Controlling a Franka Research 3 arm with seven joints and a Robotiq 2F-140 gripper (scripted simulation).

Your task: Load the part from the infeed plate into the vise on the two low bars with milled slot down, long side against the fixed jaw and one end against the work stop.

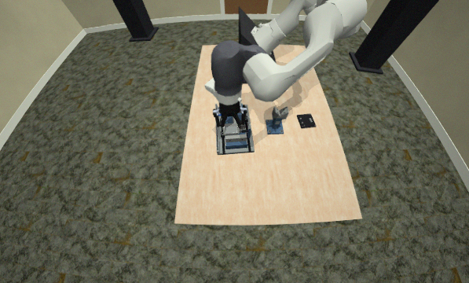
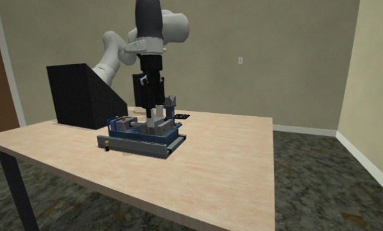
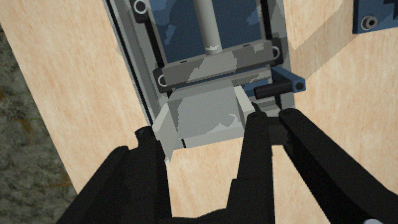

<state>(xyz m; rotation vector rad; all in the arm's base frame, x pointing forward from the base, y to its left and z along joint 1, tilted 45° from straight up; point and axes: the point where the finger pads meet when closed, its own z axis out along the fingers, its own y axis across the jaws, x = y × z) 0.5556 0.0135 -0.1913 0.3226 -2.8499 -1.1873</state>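
Right now the grey part is 30 mm below my hand. From my hand the other things lie so: work stop: 10 mm behind, 70 mm to the left, 30 mm below; then moving jaw: 40 mm behind, 10 mm to the left, 50 mm below; then fixed jaw: 20 mm ahead, 30 mm to the left, 50 mm below.
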